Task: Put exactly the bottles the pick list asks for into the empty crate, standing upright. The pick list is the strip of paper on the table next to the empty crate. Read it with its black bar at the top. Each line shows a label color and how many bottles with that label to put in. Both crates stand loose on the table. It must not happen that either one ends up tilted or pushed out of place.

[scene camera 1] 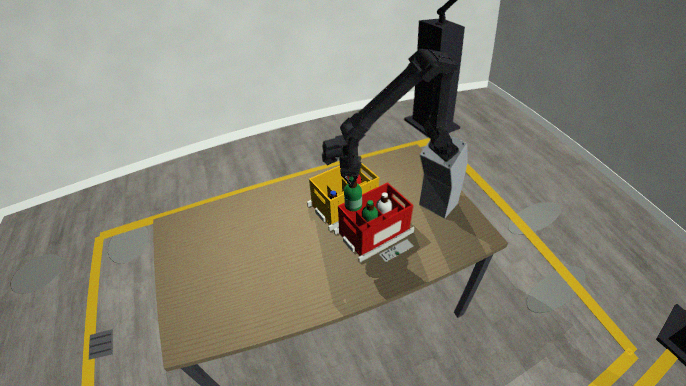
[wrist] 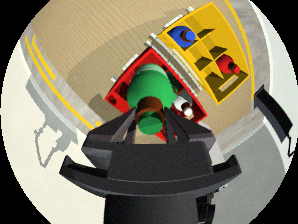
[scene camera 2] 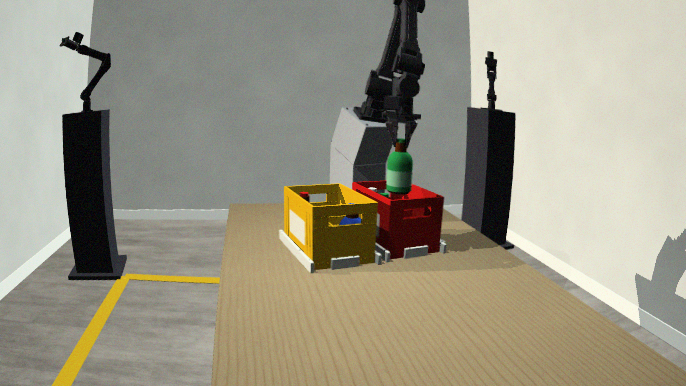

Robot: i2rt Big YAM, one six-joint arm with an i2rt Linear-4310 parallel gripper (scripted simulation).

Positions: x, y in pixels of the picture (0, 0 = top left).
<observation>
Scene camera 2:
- green bottle: 400, 164
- yellow crate: 314, 227
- red crate: 395, 231
</observation>
